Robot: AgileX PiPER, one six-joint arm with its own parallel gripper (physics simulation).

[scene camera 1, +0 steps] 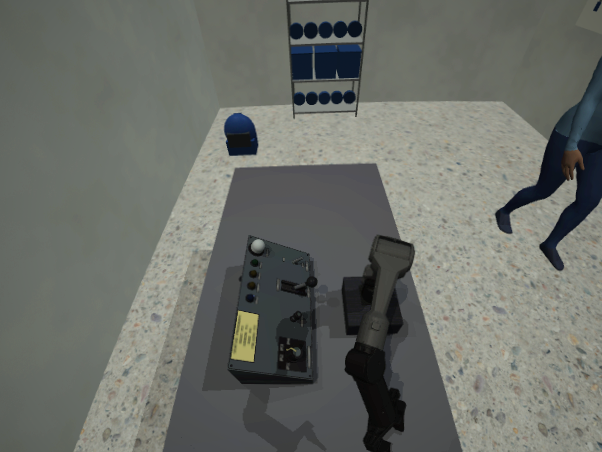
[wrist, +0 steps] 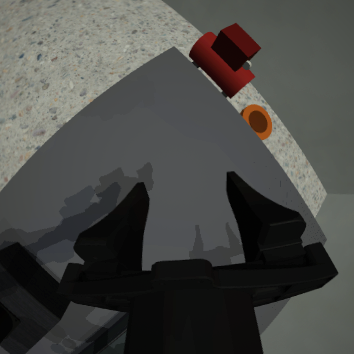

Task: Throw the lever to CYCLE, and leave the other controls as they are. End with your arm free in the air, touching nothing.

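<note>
The dark control panel (scene camera 1: 272,310) lies on the table in the scene view. A lever with a black ball knob (scene camera 1: 311,281) leans toward the panel's right edge from a slotted plate. A smaller black-tipped lever (scene camera 1: 296,316) stands below it, and a selector knob (scene camera 1: 296,352) sits on a black plate near the bottom. A small switch (scene camera 1: 299,261) is near the top right. The labels are too small to read, so CYCLE cannot be made out. My gripper (wrist: 185,185) is open and empty above the table, away from the panel; its fingers are unclear in the scene view.
The panel also bears a white dome (scene camera 1: 258,246), coloured round parts and a yellow label (scene camera 1: 245,336). The arm's base (scene camera 1: 352,310) stands right of the panel on the grey table (scene camera 1: 305,200) (wrist: 170,120). A red machine (wrist: 220,62) and an orange ring-shaped object (wrist: 248,116) are beyond the table edge.
</note>
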